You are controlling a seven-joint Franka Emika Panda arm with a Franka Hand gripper.
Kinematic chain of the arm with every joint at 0, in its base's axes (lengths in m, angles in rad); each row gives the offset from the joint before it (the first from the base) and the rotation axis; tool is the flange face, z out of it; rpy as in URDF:
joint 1: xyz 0 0 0.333 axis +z
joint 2: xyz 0 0 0 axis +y
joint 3: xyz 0 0 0.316 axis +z
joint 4: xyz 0.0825 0 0 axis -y
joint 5: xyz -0.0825 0 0.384 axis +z
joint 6: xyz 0 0 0 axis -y
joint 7: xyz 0.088 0 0 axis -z
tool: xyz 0 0 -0.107 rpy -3.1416 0 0
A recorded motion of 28 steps. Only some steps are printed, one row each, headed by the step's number.
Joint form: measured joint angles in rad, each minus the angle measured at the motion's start. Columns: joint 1, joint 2, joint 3, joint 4, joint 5, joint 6, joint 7.
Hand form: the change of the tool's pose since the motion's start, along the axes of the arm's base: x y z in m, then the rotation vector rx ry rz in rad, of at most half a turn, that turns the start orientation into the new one. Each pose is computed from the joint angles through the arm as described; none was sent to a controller.
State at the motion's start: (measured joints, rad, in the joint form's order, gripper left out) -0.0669 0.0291 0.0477 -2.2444 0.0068 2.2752 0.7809
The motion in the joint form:
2: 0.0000 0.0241 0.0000 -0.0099 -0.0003 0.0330 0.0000
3: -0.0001 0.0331 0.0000 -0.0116 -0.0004 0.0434 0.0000
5: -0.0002 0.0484 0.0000 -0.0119 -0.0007 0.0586 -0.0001
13: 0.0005 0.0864 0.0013 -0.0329 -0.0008 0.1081 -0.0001
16: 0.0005 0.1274 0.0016 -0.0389 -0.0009 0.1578 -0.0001
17: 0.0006 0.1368 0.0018 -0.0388 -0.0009 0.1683 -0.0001
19: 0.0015 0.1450 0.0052 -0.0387 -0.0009 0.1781 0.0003
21: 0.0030 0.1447 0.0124 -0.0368 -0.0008 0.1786 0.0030
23: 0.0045 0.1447 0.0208 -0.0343 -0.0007 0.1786 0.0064
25: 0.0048 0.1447 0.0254 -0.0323 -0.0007 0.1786 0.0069
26: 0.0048 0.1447 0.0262 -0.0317 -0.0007 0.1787 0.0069
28: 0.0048 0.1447 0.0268 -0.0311 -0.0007 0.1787 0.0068
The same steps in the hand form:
2: 0.0009 -0.0001 -0.0140 0.0008 0.0010 0.0000
3: 0.0016 -0.0001 -0.0186 0.0011 0.0012 -0.0001
5: 0.0031 -0.0003 -0.0255 0.0016 0.0016 0.0000
13: 0.0010 0.0009 -0.0499 0.0034 0.0110 0.0017
16: 0.0028 0.0010 -0.0696 0.0051 0.0083 0.0016
17: 0.0035 0.0012 -0.0736 0.0055 0.0070 0.0018
19: 0.0041 0.0034 -0.0771 0.0064 0.0053 0.0055
21: 0.0049 0.0080 -0.0761 0.0077 0.0026 0.0113
23: 0.0058 0.0133 -0.0750 0.0092 0.0000 0.0176
25: 0.0065 0.0159 -0.0742 0.0099 -0.0020 0.0219
26: 0.0067 0.0163 -0.0740 0.0101 -0.0027 0.0227
28: 0.0069 0.0167 -0.0737 0.0102 -0.0033 0.0234

